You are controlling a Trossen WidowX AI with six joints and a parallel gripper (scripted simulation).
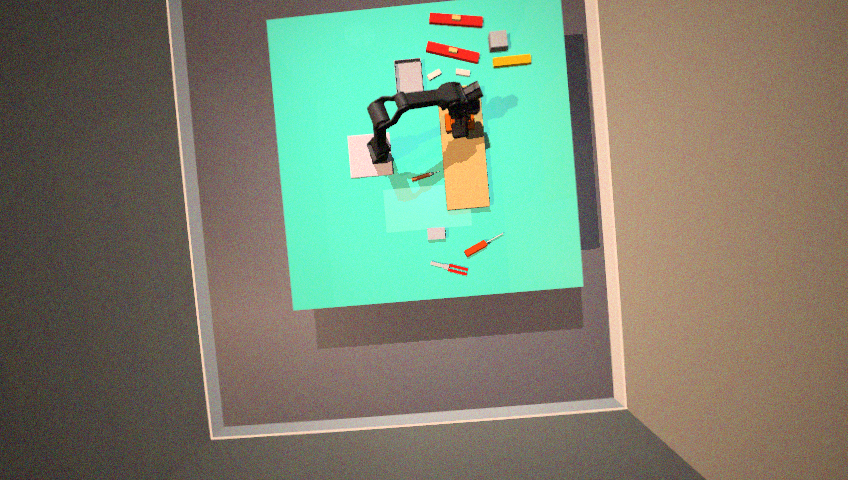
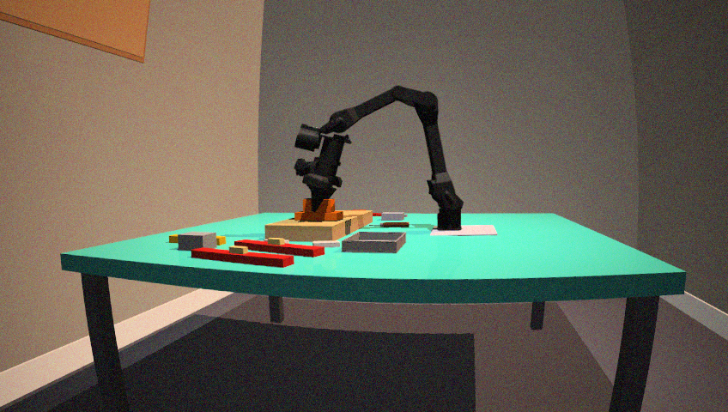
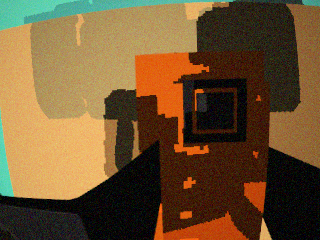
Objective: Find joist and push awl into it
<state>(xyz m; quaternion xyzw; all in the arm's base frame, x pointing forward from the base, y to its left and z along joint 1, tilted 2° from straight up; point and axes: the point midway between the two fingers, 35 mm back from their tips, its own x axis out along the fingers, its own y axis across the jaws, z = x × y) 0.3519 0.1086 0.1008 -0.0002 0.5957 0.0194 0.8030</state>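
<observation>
Right now the grey tray is 21 cm to the left of my gripper tip, 21 cm behind it and 5 cm below it. Also, from my gripper tip: yellow bar 26 cm to the left, 24 cm ahead, 6 cm below; then orange stud finder 2 cm above, 1 cm ahead; then awl 21 cm to the right, 15 cm behind, 6 cm below.
</observation>
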